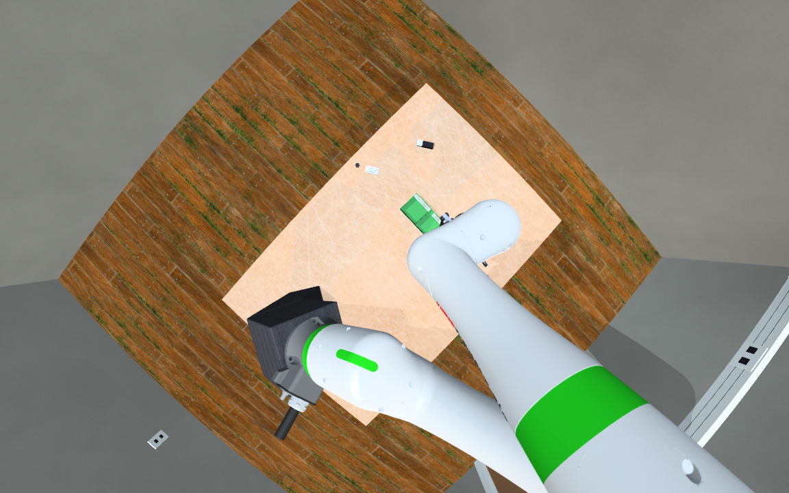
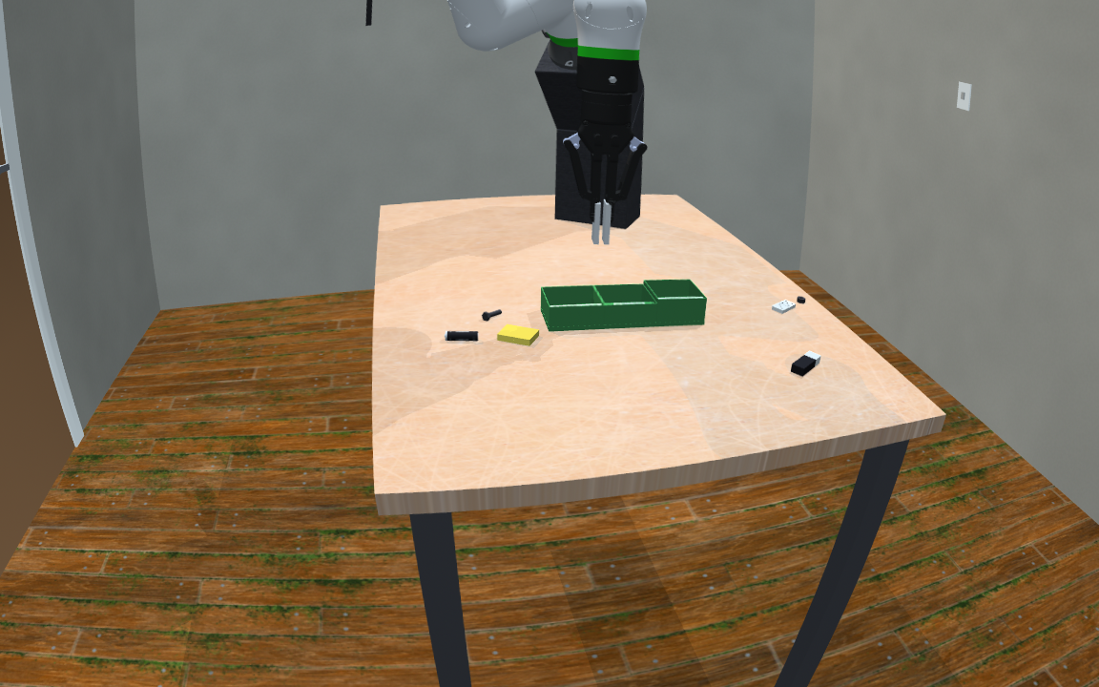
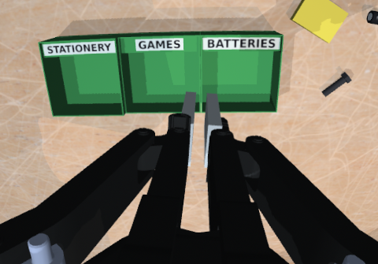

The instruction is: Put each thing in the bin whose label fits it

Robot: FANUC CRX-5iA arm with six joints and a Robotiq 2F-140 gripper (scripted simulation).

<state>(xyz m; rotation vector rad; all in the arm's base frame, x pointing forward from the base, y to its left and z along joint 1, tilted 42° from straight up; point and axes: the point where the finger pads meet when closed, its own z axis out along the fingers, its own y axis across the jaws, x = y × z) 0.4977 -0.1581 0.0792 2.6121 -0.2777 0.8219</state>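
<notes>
My gripper is now 13 cm above the green three-part bin, 4 cm to the right of it and 2 cm short of it. Round my hand: black bolt (16 cm to the right, 15 cm below, 6 cm behind); yellow pad (15 cm below, 14 cm to the right, 3 cm ahead); black battery (22 cm to the right, 15 cm below).
</notes>
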